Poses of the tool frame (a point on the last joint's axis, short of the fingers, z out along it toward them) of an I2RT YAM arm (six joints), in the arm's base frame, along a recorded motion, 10 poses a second.
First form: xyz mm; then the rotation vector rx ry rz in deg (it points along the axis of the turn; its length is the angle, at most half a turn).
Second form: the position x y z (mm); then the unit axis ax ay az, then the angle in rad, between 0 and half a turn. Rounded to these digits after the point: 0 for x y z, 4 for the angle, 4 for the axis.
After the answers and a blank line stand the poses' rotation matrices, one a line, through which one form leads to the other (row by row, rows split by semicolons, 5 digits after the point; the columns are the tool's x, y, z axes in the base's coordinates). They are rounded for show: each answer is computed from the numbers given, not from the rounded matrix.
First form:
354 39 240 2.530 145.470 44.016
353 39 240 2.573 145.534 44.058
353 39 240 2.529 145.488 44.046
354 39 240 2.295 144.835 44.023
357 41 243 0.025 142.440 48.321
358 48 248 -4.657 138.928 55.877
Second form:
354 39 240 0.0166 0.9570 0.2896 2.6530
353 39 240 0.0169 0.9570 0.2897 2.6543
353 39 240 0.0166 0.9570 0.2897 2.6534
354 39 240 0.0152 0.9567 0.2908 2.6423
357 41 243 0.0002 0.9470 0.3213 2.6252
358 48 248 -0.0311 0.9273 0.3730 2.6148

-0.88246 -0.10593 0.45830; 0.16592 0.84159 0.51400; -0.44015 0.52963 -0.72509
-0.88305 -0.10516 0.45734; 0.16615 0.84137 0.51428; -0.43888 0.53013 -0.72550
-0.88267 -0.10590 0.45790; 0.16586 0.84141 0.51432; -0.43975 0.52992 -0.72513
-0.87751 -0.11198 0.46630; 0.16645 0.84078 0.51515; -0.44974 0.52967 -0.71915
-0.86961 -0.15832 0.46767; 0.15891 0.80705 0.56870; -0.46747 0.56887 -0.67665
-0.86262 -0.24126 0.44462; 0.13378 0.73885 0.66046; -0.48785 0.62921 -0.60506

